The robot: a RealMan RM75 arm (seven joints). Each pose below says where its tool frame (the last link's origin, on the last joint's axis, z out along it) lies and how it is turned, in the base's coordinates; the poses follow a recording.
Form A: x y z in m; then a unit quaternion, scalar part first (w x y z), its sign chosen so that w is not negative.
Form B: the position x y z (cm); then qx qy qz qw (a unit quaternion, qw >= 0). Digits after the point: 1 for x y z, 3 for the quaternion.
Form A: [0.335 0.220 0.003 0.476 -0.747 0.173 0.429]
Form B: [33.5 22.0 0.3 -0.747 0.173 0.429 0.476]
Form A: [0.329 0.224 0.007 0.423 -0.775 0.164 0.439]
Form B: [32.9 22.4 0.7 -0.775 0.164 0.439 0.423]
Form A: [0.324 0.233 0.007 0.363 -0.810 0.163 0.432]
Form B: [32.4 23.3 0.7 -0.810 0.163 0.432 0.363]
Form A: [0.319 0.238 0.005 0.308 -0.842 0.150 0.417]
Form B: [31.9 23.8 0.5 -0.842 0.150 0.417 0.308]
